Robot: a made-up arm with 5 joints.
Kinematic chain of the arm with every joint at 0, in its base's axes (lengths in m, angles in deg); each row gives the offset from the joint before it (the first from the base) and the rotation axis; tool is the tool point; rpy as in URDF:
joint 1: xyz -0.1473 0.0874 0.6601 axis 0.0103 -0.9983 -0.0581
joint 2: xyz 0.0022 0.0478 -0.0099 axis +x
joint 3: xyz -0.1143 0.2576 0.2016 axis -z
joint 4: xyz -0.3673 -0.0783 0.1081 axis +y
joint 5: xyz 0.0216 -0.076 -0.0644 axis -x
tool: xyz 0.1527 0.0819 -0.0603 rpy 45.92 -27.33 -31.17
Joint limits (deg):
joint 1: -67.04..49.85
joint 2: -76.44..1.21
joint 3: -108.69..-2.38
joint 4: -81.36..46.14
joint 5: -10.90..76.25
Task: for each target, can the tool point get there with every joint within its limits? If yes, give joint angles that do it. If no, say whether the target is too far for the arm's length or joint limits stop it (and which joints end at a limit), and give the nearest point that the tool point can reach.
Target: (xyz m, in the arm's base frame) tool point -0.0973 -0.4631 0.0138
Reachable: no: joint limits stop it (at a limit: joint 1, joint 2, joint 4) | nearest point -0.3593 0.0211 0.5044 | short by 0.737 m
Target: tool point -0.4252 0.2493 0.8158
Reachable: yes | joints 35.14 -4.89 -36.74 -41.78 35.04
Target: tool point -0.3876 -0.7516 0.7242
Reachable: no: joint limits stop it (at a limit: joint 2, joint 4, joint 5) | nearest point -0.3042 -0.0155 0.7258 | short by 0.741 m
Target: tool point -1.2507 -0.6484 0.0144
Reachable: no: too far | nearest point -0.5096 0.1231 0.4658 | short by 1.161 m
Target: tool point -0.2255 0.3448 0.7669
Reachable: yes | joints -40.93 -60.01 -62.08 -10.36 8.41
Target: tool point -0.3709 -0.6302 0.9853
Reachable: no: joint limits stop it (at a limit: joint 2, joint 4, joint 5) | nearest point -0.2732 -0.0082 0.8561 | short by 0.643 m
